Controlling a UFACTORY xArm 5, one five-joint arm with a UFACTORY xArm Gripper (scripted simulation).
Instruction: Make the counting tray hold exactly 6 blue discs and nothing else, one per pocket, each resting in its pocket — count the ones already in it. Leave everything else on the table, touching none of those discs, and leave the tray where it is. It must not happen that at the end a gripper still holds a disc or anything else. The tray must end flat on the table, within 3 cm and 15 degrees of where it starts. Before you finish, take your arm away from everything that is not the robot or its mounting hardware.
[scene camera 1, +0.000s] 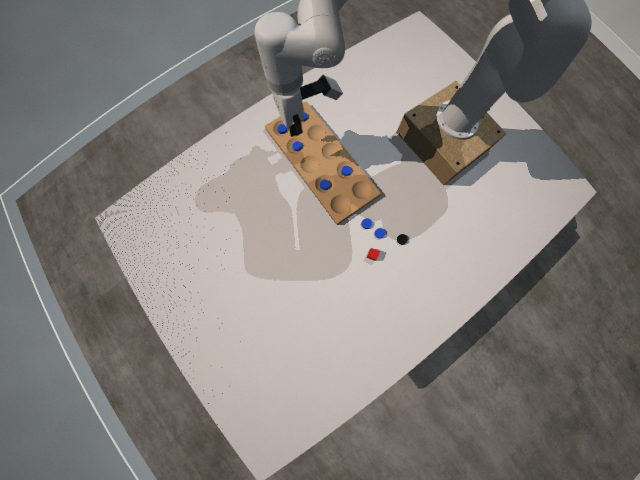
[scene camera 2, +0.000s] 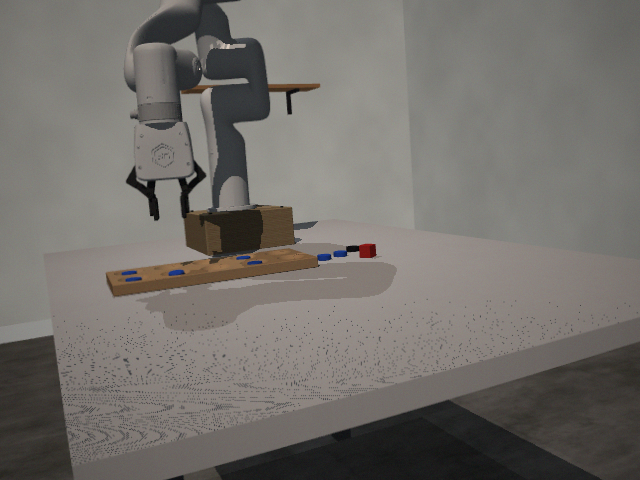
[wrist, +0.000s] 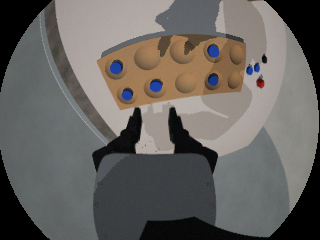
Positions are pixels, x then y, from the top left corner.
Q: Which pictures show the wooden counting tray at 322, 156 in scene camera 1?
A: Scene camera 1, scene camera 2 and the wrist view: all of them.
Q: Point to my gripper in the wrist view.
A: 155, 114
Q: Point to my gripper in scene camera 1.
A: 293, 126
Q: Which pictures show my gripper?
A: Scene camera 1, scene camera 2 and the wrist view: all of them.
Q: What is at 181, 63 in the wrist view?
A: A wooden counting tray.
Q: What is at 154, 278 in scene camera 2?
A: A wooden counting tray.
